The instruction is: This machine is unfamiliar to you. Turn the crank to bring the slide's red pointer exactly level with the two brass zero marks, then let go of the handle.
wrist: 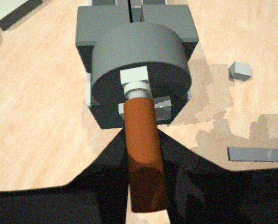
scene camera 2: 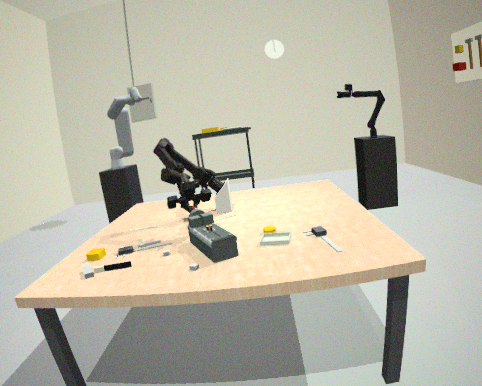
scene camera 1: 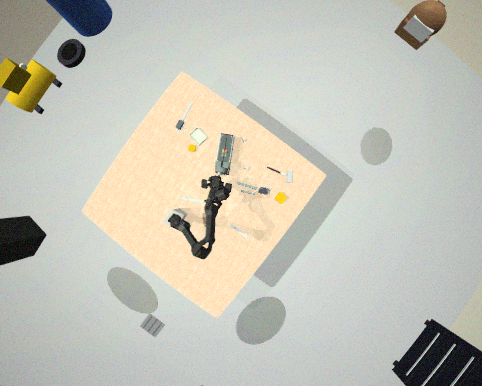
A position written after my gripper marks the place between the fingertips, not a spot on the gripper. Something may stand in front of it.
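My gripper (scene camera 2: 195, 215) is visible, also in the wrist view (wrist: 138, 133). A machine (scene camera 2: 218, 245) is visible as well; the wrist view shows the machine too (wrist: 107, 44).
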